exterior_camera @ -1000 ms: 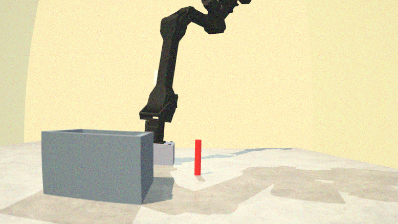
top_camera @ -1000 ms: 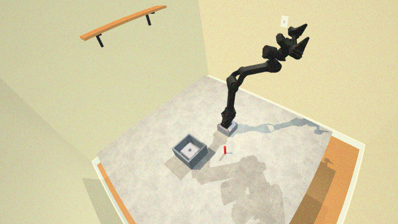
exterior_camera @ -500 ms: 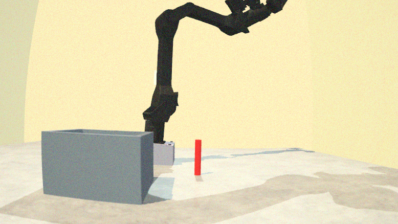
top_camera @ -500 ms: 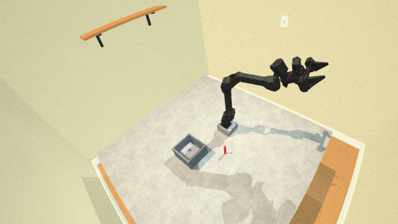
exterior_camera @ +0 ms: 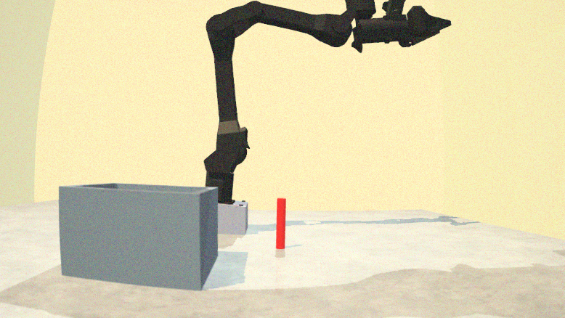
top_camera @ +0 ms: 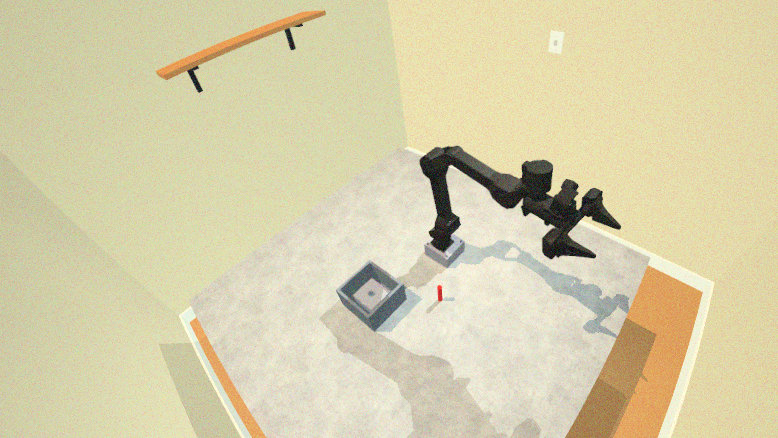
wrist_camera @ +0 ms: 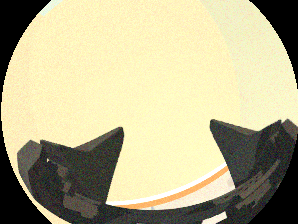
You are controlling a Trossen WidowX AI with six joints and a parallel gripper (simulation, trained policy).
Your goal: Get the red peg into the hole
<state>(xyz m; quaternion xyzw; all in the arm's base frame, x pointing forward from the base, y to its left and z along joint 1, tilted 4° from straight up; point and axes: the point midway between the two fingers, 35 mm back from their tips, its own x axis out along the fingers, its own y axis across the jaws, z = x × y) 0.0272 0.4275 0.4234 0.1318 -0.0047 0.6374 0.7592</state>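
Now: gripper tip 12 cm short of the red peg, 36 cm to the left of it and 41 cm above it. From my gripper tip the other things lie so: grey box (28 cm ahead, 53 cm to the right, 43 cm below); plate (28 cm ahead, 53 cm to the right, 41 cm below).
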